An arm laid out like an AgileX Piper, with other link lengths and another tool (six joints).
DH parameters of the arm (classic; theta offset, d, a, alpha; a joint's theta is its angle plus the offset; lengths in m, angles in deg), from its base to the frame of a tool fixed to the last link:
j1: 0 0.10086 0 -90
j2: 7.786 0 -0.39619 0
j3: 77.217 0 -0.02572 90
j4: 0 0.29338 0 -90
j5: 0 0 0 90
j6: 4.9 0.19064 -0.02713 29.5
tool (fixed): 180 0.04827 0 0
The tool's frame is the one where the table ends.
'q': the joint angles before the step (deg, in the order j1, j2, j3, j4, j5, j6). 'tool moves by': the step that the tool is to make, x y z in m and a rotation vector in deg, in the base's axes. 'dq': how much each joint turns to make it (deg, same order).
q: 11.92 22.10 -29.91 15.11 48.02 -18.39
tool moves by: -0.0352 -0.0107 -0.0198 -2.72 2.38 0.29
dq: -0.02 -6.24 0.01 -2.99 9.07 1.61
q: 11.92 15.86 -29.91 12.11 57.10 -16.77
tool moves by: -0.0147 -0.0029 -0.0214 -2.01 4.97 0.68
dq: 0.02 -0.77 0.36 -0.81 5.76 0.28
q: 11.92 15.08 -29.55 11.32 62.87 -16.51
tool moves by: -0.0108 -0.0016 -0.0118 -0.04 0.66 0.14
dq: 0.02 -2.48 1.13 -0.02 1.98 0.35
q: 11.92 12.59 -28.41 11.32 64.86 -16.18
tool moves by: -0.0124 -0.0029 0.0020 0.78 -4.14 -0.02
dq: 0.00 -5.14 0.37 -0.13 0.55 0.10
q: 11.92 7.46 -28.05 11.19 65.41 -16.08
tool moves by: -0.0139 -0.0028 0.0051 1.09 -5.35 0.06
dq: 0.00 -5.82 -0.01 -0.01 0.37 0.00
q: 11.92 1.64 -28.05 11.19 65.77 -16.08
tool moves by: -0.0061 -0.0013 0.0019 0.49 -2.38 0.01
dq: 0.01 -2.55 0.00 -0.02 0.12 0.02
